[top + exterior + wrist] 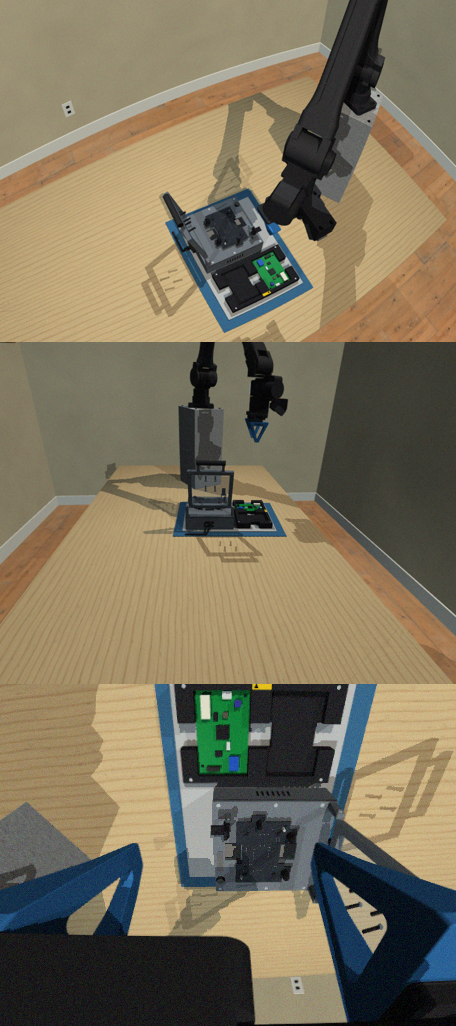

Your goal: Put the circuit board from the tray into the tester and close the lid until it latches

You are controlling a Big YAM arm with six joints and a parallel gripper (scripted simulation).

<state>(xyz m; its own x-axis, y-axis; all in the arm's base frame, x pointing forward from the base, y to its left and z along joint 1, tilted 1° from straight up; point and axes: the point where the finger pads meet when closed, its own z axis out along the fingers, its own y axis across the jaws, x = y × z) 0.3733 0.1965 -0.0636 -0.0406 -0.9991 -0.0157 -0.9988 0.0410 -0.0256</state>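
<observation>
Now: the green circuit board 29 cm below my hand. From my hand the other things lie so: grey tester: 20 cm below, 14 cm to the right, 8 cm ahead; black latch hook: 22 cm below, 11 cm to the right, 1 cm behind; lid: 18 cm to the right, 17 cm ahead, 13 cm below.
</observation>
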